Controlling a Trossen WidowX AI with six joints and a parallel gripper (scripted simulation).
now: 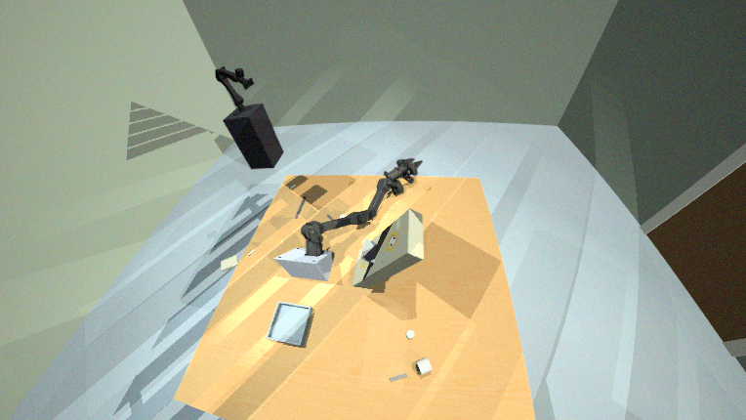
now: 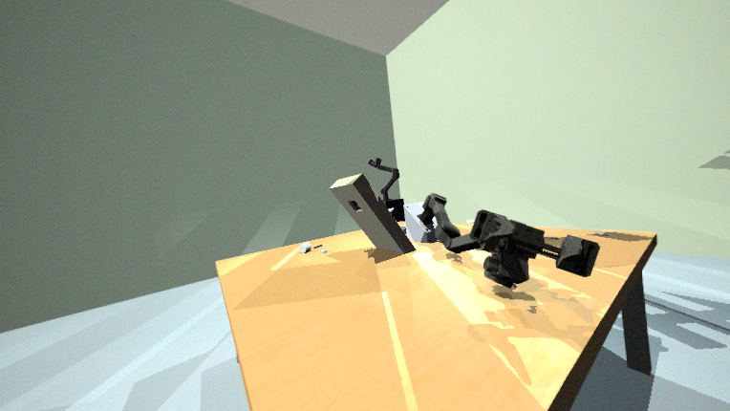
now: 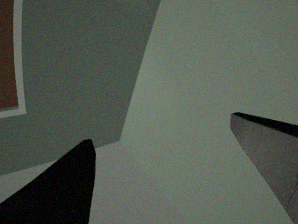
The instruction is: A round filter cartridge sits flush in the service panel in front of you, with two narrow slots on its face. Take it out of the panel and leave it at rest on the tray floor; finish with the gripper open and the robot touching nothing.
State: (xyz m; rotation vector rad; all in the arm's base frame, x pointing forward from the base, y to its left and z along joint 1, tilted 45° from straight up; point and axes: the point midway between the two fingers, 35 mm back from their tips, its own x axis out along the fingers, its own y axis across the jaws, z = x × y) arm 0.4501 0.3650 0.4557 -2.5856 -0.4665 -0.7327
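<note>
Right now the white round cartridge is 12 cm behind my gripper tip, 61 cm to the right of it and 9 cm above it. From my gripper tip the other things lie so: cream service panel 17 cm behind, 61 cm to the right, 1 cm above; grey square tray 54 cm behind, 88 cm to the right, 14 cm below.
</note>
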